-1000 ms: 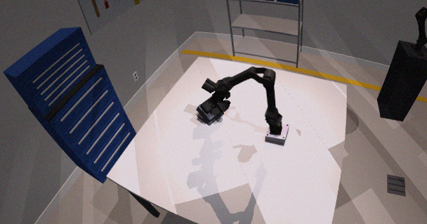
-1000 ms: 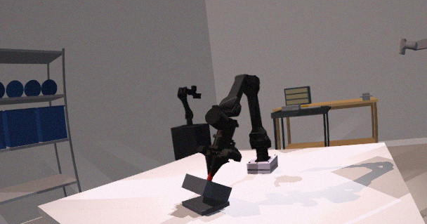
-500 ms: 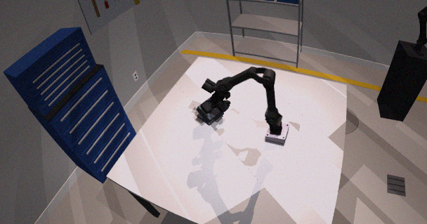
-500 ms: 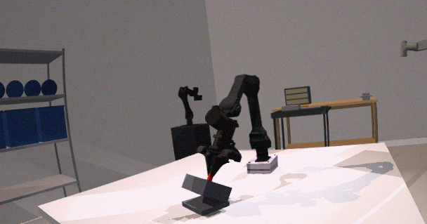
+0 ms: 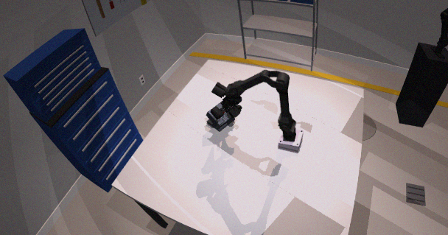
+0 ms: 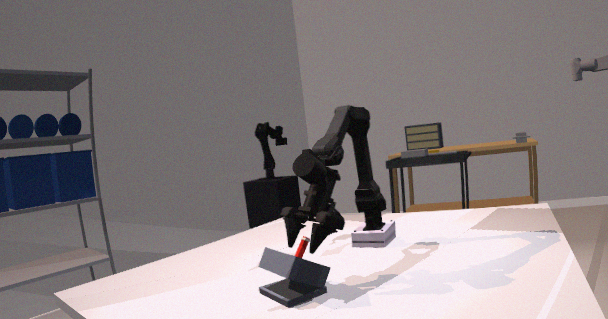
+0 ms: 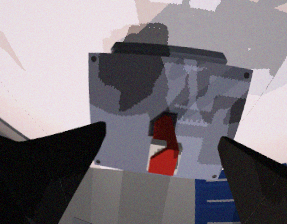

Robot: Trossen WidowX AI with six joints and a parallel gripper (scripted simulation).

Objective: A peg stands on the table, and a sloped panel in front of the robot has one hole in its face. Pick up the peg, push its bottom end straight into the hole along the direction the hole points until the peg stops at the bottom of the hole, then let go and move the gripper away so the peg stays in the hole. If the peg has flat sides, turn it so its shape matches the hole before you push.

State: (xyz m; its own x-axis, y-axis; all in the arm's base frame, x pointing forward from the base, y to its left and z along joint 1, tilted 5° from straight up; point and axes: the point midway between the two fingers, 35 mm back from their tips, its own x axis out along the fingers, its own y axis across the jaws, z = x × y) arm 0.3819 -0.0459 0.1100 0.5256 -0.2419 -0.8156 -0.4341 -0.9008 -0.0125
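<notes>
The red peg lies 1 cm behind my gripper tip and 1 cm above it. From my gripper tip the other things lie so: sloped panel: 2 cm ahead, 1 cm to the right, 4 cm below.
</notes>
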